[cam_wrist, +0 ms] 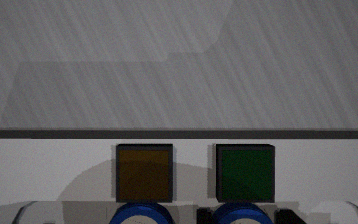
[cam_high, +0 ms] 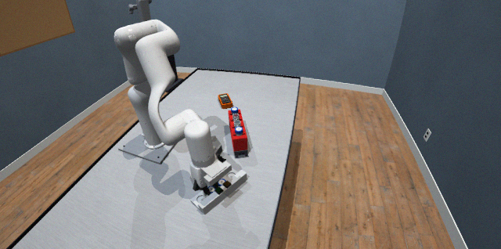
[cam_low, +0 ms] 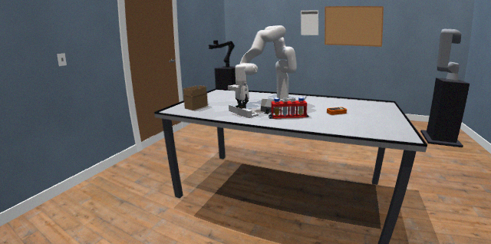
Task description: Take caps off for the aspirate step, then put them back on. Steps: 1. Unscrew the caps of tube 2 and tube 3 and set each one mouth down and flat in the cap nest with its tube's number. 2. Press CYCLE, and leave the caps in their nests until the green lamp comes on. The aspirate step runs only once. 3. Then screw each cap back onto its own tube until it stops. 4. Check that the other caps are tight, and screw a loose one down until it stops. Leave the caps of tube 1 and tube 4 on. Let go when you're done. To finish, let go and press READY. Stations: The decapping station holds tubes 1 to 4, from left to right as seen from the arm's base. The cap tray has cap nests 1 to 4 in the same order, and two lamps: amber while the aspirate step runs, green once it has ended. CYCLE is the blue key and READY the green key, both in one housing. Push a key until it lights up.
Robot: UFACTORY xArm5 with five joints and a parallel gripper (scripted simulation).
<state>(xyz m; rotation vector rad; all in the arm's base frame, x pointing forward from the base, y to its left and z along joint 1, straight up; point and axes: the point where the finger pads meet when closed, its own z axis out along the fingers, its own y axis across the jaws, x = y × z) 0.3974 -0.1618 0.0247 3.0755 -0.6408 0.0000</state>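
Right now the blue-rimmed cap is 20 mm ahead of my hand, 50 mm to the left of it and 20 mm below it. Also, from my hand: grey key housing 110 mm behind, 170 mm to the left, 20 mm above; then blue key 120 mm behind, 200 mm to the left, 30 mm above; then green key 130 mm behind, 150 mm to the left, 30 mm above.
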